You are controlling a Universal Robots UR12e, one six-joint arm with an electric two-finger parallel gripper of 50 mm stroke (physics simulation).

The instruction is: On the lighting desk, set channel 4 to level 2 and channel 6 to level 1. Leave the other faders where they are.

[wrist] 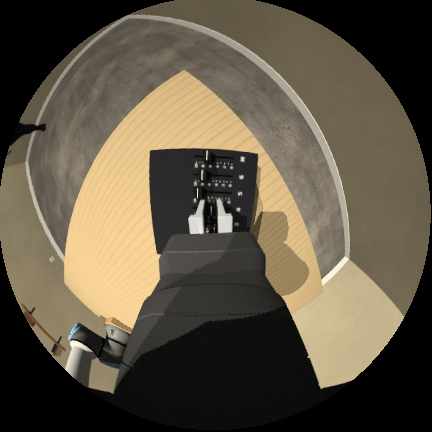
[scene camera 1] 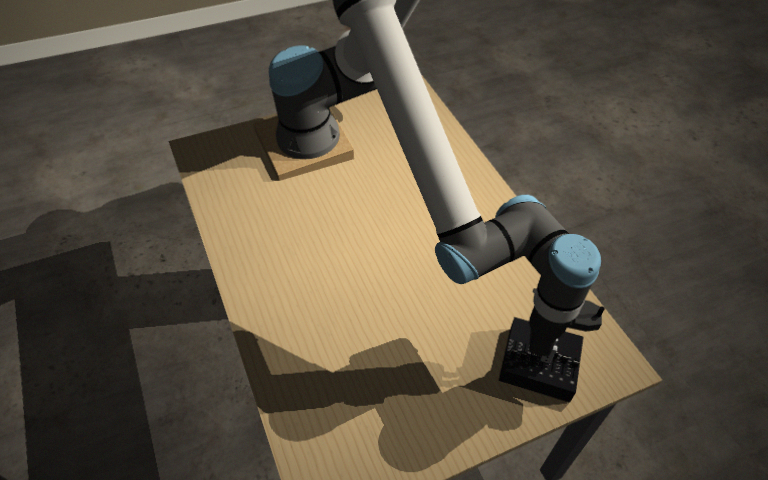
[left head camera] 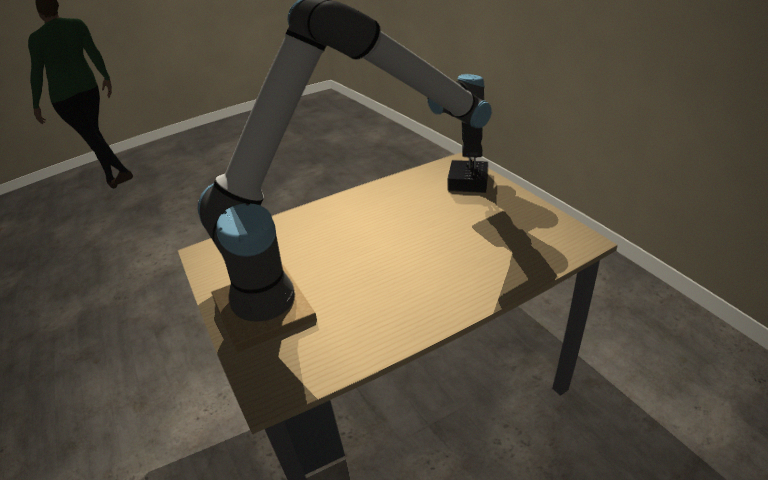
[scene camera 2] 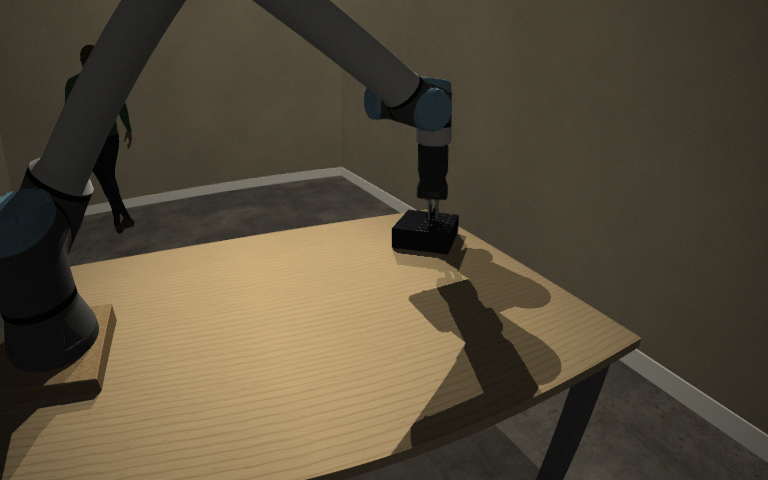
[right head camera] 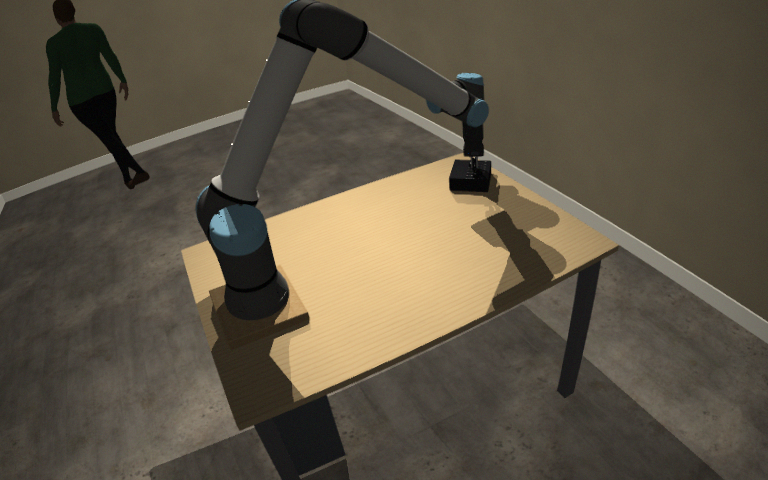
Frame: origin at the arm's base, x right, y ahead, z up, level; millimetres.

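Seen in the pictures: gripper, fingertip midpoint: (wrist: 210, 207) (scene camera 1: 545, 357) (left head camera: 472, 167) (scene camera 2: 432, 218) (right head camera: 474, 166); arm's base, origin of the base link: (wrist: 120, 331) (scene camera 1: 308, 136) (left head camera: 262, 297) (scene camera 2: 55, 339) (right head camera: 257, 296).
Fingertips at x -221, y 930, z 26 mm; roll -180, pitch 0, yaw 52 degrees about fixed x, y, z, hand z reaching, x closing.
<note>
Pixels of each thing's top centre, then the offset from my fingertips to it. Level surfaces: height alone.
- lighting desk, middle of its top: (wrist: 198, 211) (scene camera 1: 545, 349) (scene camera 2: 427, 216) (right head camera: 470, 166) (left head camera: 468, 166) dx -6, dy -14, dz +5 mm
- channel 6 knob, middle of its top: (wrist: 201, 174) dx -38, dy +19, dz +5 mm
- channel 5 knob, middle of its top: (wrist: 197, 192) dx -25, dy +1, dz +5 mm
- M knob, middle of its top: (wrist: 206, 154) dx -52, dy +38, dz +5 mm
- wooden table, its level: dz -63 mm
The lighting desk (left head camera: 457, 182) (right head camera: 465, 183) (scene camera 1: 519, 332) (scene camera 2: 416, 240) (wrist: 170, 195) is a black box on the table's far part. My gripper (left head camera: 472, 173) (right head camera: 474, 169) (scene camera 2: 433, 218) (wrist: 210, 207) points down over it, shut on the channel 4 fader knob, which is mostly hidden between the fingertips. In the wrist view, the channel 6 knob (wrist: 203, 175) stands left of its slot's middle, the channel 5 knob (wrist: 199, 193) near the left end, and the M knob (wrist: 207, 156) left of the middle. The scale figures are too small to read surely. Lower channels are largely hidden by the fingers and gripper body.
The wooden table (left head camera: 368, 254) (right head camera: 368, 254) (scene camera 1: 339, 254) (scene camera 2: 254, 339) carries the arm's base on a wooden block (scene camera 1: 317, 166) at its other end. The desk stands near a table corner. A person in a green top (left head camera: 65, 56) (right head camera: 82, 62) is beyond the table.
</note>
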